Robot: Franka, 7 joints.
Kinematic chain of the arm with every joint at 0, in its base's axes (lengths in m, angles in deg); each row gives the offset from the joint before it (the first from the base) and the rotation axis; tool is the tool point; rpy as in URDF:
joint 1: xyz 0 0 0.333 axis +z
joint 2: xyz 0 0 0 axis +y
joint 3: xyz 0 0 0.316 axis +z
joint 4: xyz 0.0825 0 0 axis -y
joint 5: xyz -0.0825 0 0.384 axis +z
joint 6: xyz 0 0 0 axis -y
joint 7: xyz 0.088 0 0 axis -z
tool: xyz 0 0 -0.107 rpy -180 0 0
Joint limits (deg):
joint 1: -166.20..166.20
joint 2: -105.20..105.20
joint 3: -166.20..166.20
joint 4: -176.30..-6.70
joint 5: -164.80..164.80
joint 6: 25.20..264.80
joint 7: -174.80..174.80
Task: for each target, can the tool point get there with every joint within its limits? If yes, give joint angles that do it. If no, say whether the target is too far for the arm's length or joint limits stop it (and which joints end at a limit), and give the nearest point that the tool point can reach.
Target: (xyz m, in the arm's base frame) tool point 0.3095 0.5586 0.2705
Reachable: yes | joints 8.73 66.52 76.95 -89.28 -52.83 82.80 85.29
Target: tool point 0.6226 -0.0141 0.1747
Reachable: yes | joints -135.43 -63.93 116.67 -92.71 59.73 86.62 -56.10
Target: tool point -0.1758 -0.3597 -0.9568
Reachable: no: too far | nearest point -0.1485 -0.3038 -0.3579 | short by 0.602 m
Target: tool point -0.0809 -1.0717 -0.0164
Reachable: no: too far | nearest point -0.0614 -0.8135 0.0678 | short by 0.272 m
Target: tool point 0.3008 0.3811 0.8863
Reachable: yes | joints -27.59 -25.56 54.37 -77.13 19.16 117.47 133.98
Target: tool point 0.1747 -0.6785 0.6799
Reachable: yes | joints -113.42 31.50 63.01 -65.14 107.78 169.39 -135.40
